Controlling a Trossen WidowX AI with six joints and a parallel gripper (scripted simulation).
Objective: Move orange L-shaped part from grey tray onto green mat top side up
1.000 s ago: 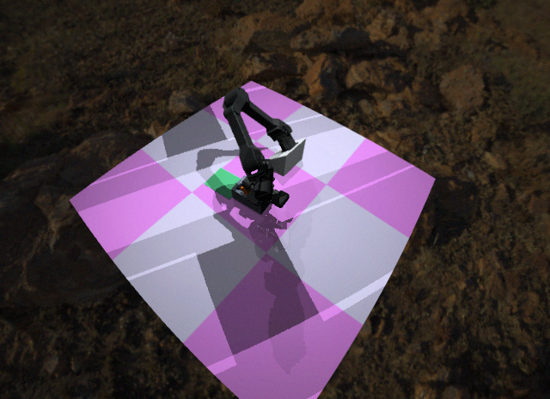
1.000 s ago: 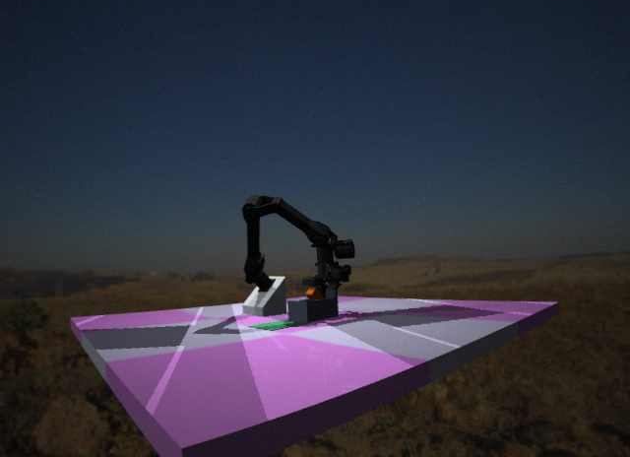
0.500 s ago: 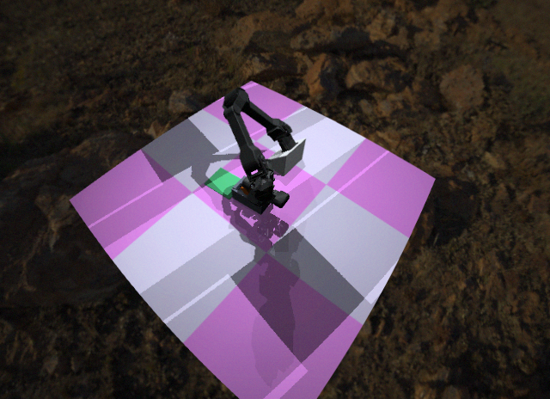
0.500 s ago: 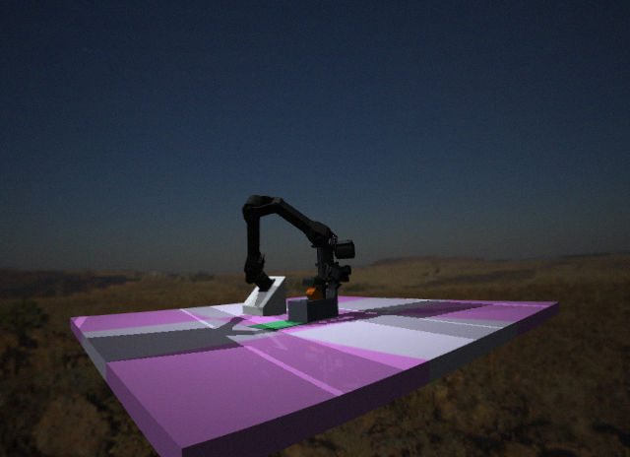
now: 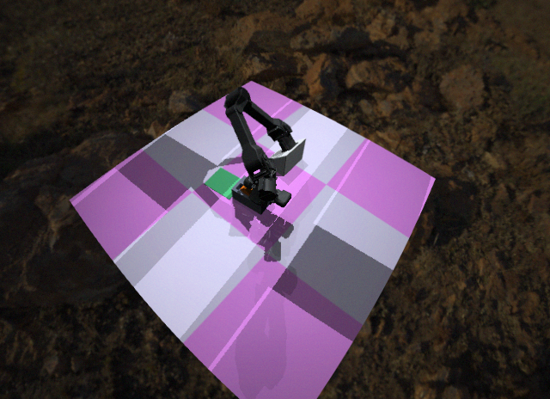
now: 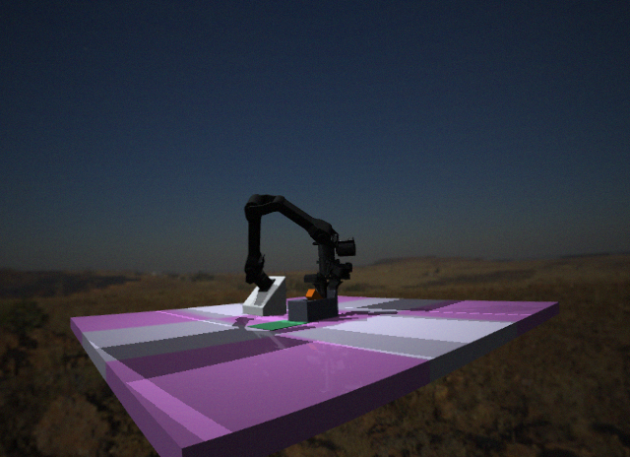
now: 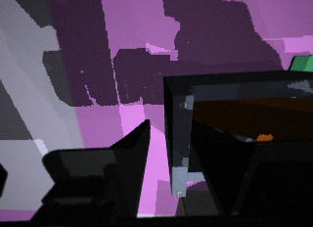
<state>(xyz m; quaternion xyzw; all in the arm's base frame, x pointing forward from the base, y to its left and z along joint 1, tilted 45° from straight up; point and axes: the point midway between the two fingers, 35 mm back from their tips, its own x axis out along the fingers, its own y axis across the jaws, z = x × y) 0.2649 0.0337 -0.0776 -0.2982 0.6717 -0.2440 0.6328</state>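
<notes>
My gripper tip is 5 cm to the left of the orange L-shaped part and 1 cm above it. Round my gripper tip: green mat: 2 cm ahead, 23 cm to the right, 6 cm below.
</notes>
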